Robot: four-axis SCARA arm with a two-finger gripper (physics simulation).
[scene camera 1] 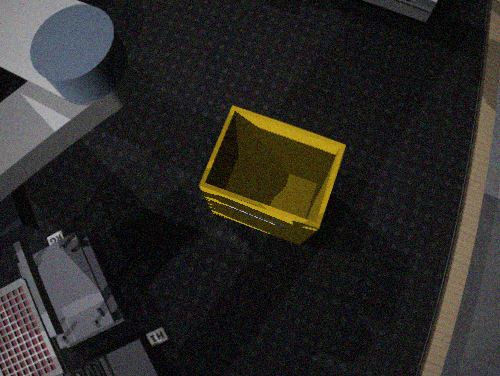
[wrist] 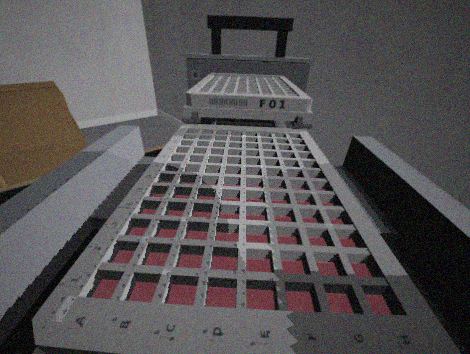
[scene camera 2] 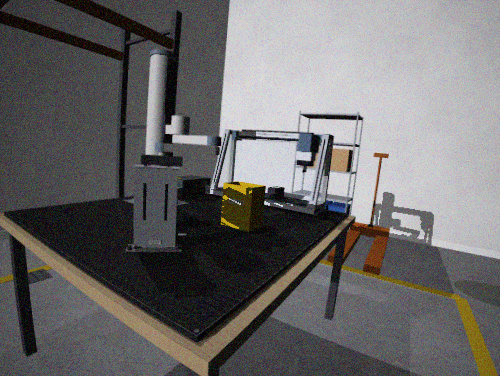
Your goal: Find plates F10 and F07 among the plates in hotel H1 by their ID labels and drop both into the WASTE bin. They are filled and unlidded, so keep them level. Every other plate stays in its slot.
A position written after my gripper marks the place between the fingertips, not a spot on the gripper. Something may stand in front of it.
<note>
I see my gripper (scene camera 1: 20, 353) and a hotel H1 (wrist: 297, 73).
</note>
